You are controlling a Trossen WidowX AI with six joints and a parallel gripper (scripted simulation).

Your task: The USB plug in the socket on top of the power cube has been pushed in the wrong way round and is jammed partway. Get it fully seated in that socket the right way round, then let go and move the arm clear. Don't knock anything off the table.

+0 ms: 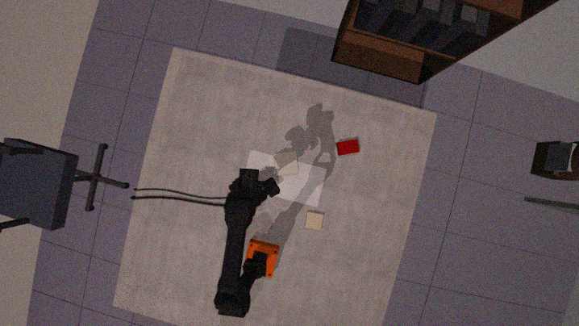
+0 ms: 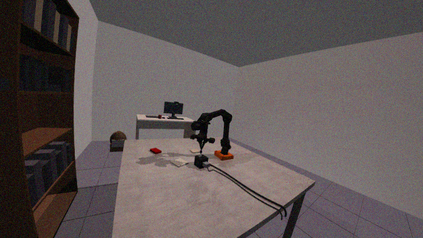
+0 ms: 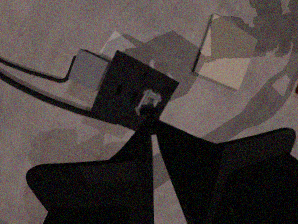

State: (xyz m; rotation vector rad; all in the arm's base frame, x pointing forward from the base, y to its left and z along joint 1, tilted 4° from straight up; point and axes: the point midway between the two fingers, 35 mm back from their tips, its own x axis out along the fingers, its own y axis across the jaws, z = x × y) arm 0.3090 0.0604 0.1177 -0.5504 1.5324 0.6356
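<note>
My gripper tip is 2 cm above the USB plug. From my gripper tip the other things lie so: red block: 28 cm ahead, 34 cm to the right, 13 cm below.
</note>
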